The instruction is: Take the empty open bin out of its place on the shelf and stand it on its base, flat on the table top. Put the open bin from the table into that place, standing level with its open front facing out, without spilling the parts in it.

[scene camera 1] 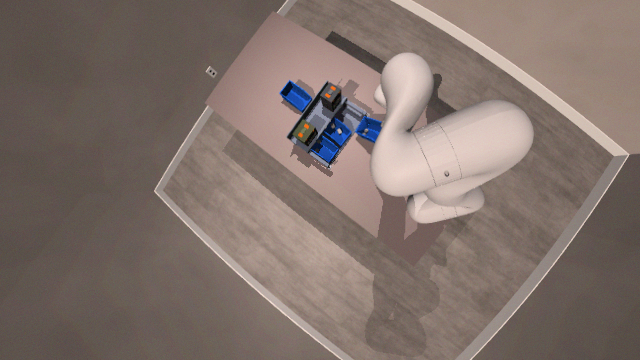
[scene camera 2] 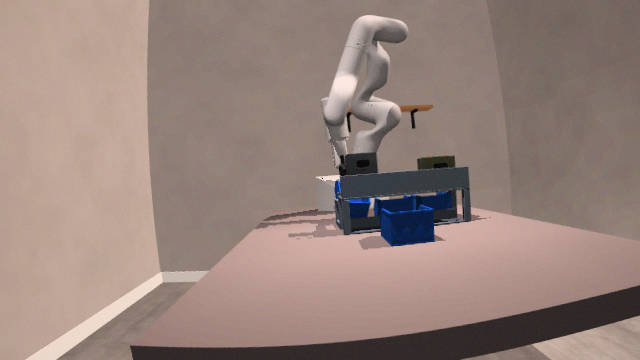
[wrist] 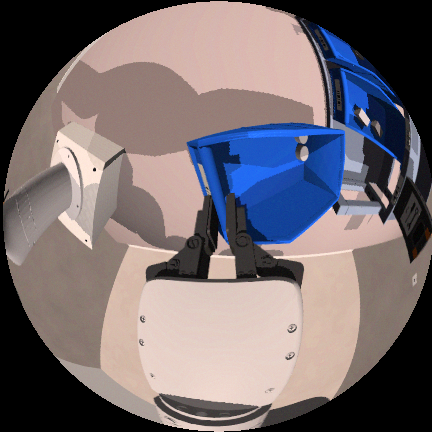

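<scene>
My gripper [scene camera 2: 342,172] [wrist: 221,204] is shut on the labelled front wall of a blue open bin [scene camera 1: 369,129] [wrist: 270,185]. Pale round parts lie inside, near its far end. The bin is held in front of the shelf [scene camera 2: 405,183] [wrist: 361,206], its far end towards the free place at the shelf's end. It looks somewhat tilted; how much is hard to tell, and whether it touches anything is unclear. In scene camera 1 the arm hides the fingers. The empty blue bin [scene camera 1: 295,96] [scene camera 2: 407,226] stands on its base on the table top [scene camera 1: 250,65] [scene camera 2: 350,290], behind the shelf.
Two more blue bins, one [scene camera 1: 339,132] [wrist: 370,117] with parts and one [scene camera 1: 325,149] at the far end, sit in the shelf beside the free place. A dark grey crate [scene camera 1: 331,96] [scene camera 2: 361,164] [wrist: 414,217] and an olive crate [scene camera 1: 305,132] [scene camera 2: 436,162] stand on top.
</scene>
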